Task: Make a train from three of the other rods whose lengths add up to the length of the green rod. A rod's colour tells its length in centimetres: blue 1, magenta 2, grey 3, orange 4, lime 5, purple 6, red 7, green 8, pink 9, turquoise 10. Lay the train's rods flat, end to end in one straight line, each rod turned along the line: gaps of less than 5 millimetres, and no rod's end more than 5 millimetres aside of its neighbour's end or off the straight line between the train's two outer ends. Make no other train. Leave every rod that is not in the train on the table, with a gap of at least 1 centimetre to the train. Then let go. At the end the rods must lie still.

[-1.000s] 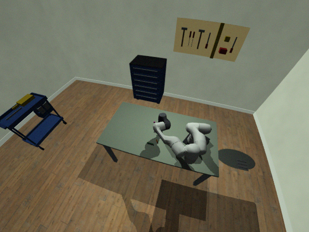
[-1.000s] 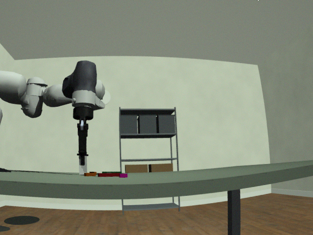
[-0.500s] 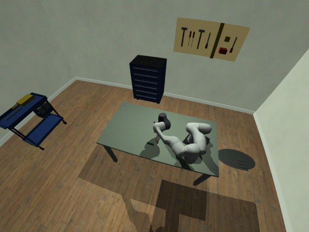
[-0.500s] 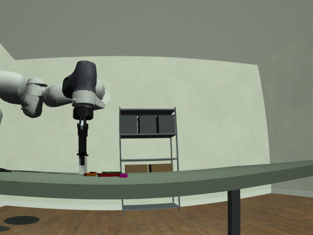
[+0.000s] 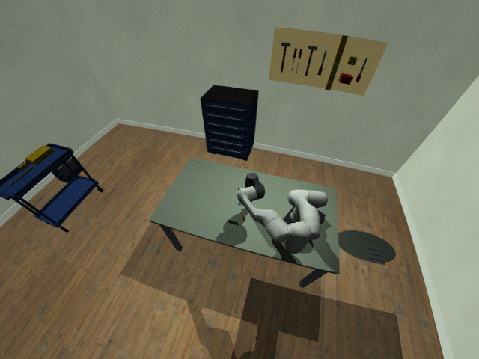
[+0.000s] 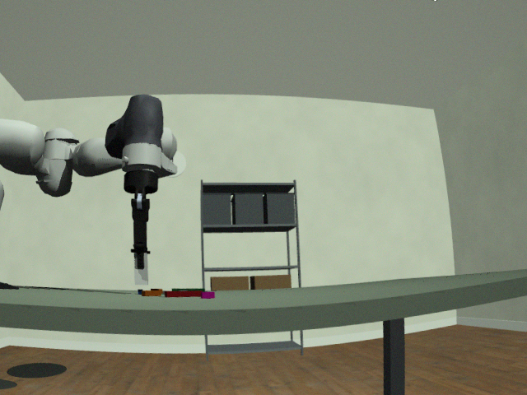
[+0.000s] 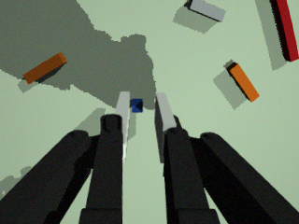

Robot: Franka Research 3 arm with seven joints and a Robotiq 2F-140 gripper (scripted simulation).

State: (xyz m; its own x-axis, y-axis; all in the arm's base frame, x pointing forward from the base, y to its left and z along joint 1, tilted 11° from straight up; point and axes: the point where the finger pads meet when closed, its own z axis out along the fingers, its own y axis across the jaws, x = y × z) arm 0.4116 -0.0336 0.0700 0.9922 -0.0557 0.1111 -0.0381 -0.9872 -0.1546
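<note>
My hand is 50 mm above the blue rod. Also, from my hand: grey rod 80 mm ahead, 60 mm to the right, 50 mm below; then green rod 130 mm to the left, 110 mm ahead, 50 mm below; then red rod 130 mm to the right, 80 mm ahead, 50 mm below.
</note>
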